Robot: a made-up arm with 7 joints. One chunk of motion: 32 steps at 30 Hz.
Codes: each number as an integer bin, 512 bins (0 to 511) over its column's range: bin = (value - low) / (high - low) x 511, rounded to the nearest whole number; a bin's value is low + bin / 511 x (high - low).
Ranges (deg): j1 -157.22..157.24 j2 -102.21..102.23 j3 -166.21..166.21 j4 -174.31..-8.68 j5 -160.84..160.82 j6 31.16..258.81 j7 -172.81..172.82
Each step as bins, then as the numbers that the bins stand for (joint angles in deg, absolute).
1 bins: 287 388 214 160 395 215 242
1 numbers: 19.39 53.02 -27.00 -122.45 87.80 126.94 -9.13
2 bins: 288 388 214 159 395 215 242
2 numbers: 20.01 53.02 -27.00 -122.77 87.80 126.94 -9.13
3 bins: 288 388 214 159 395 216 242
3 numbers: 20.01 53.02 -27.00 -122.77 87.80 127.39 -9.13
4 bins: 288 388 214 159 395 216 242
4 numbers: 20.01 53.02 -27.00 -122.77 87.80 127.39 -9.13
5 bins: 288 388 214 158 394 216 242
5 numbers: 20.01 53.02 -27.00 -123.10 87.17 127.39 -9.13
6 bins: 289 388 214 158 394 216 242
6 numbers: 20.63 53.02 -27.00 -123.10 87.17 127.39 -9.13
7 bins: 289 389 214 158 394 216 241
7 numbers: 20.63 53.42 -27.00 -123.10 87.17 127.39 -9.80
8 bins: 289 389 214 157 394 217 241
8 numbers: 20.63 53.42 -27.00 -123.42 87.17 127.83 -9.80
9 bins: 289 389 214 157 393 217 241
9 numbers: 20.63 53.42 -27.00 -123.42 86.54 127.83 -9.80
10 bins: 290 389 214 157 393 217 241
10 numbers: 21.24 53.42 -27.00 -123.42 86.54 127.83 -9.80
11 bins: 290 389 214 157 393 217 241
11 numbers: 21.24 53.42 -27.00 -123.42 86.54 127.83 -9.80
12 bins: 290 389 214 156 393 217 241
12 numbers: 21.24 53.42 -27.00 -123.75 86.54 127.83 -9.80
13 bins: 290 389 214 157 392 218 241
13 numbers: 21.24 53.42 -27.00 -123.42 85.91 128.28 -9.80
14 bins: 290 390 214 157 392 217 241
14 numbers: 21.24 53.82 -27.00 -123.42 85.91 127.83 -9.80
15 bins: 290 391 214 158 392 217 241
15 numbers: 21.24 54.22 -27.00 -123.10 85.91 127.83 -9.80
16 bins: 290 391 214 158 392 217 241
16 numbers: 21.24 54.22 -27.00 -123.10 85.91 127.83 -9.80
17 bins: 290 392 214 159 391 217 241
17 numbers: 21.24 54.62 -27.00 -122.77 85.28 127.83 -9.80
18 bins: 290 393 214 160 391 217 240
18 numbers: 21.24 55.02 -27.00 -122.45 85.28 127.83 -10.48
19 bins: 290 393 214 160 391 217 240
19 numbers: 21.24 55.02 -27.00 -122.45 85.28 127.83 -10.48
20 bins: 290 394 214 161 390 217 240
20 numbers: 21.24 55.42 -27.00 -122.13 84.65 127.83 -10.48
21 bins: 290 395 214 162 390 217 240
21 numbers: 21.24 55.82 -27.00 -121.80 84.65 127.83 -10.48
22 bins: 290 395 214 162 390 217 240
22 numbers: 21.24 55.82 -27.00 -121.80 84.65 127.83 -10.48
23 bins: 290 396 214 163 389 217 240
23 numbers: 21.24 56.22 -27.00 -121.48 84.02 127.83 -10.48
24 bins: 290 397 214 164 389 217 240
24 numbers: 21.24 56.62 -27.00 -121.15 84.02 127.83 -10.48
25 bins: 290 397 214 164 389 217 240
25 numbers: 21.24 56.62 -27.00 -121.15 84.02 127.83 -10.48
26 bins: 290 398 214 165 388 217 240
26 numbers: 21.24 57.02 -27.00 -120.83 83.39 127.83 -10.48
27 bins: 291 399 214 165 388 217 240
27 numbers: 21.86 57.42 -27.00 -120.83 83.39 127.83 -10.48
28 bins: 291 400 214 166 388 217 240
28 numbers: 21.86 57.82 -27.00 -120.50 83.39 127.83 -10.48
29 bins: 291 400 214 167 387 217 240
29 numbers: 21.86 57.82 -27.00 -120.18 82.77 127.83 -10.48
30 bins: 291 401 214 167 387 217 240
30 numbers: 21.86 58.22 -27.00 -120.18 82.77 127.83 -10.48
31 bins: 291 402 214 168 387 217 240
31 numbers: 21.86 58.62 -27.00 -119.86 82.77 127.83 -10.48
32 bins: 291 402 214 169 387 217 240
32 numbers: 21.86 58.62 -27.00 -119.53 82.77 127.83 -10.48
